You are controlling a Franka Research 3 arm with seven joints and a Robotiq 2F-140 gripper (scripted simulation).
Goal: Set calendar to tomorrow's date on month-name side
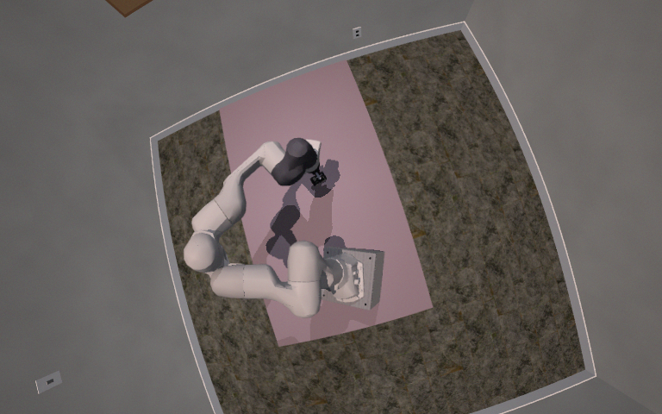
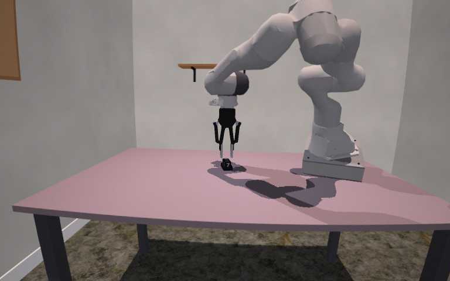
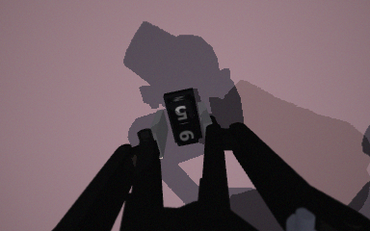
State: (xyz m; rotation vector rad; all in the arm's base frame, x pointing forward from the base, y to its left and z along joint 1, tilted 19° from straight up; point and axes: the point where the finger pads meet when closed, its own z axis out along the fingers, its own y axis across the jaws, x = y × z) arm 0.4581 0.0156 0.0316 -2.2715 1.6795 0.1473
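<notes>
Right now my hand is 6 cm above the black digit cube. Round my hand: black calendar tray 7 cm below, 1 cm to the left.
</notes>
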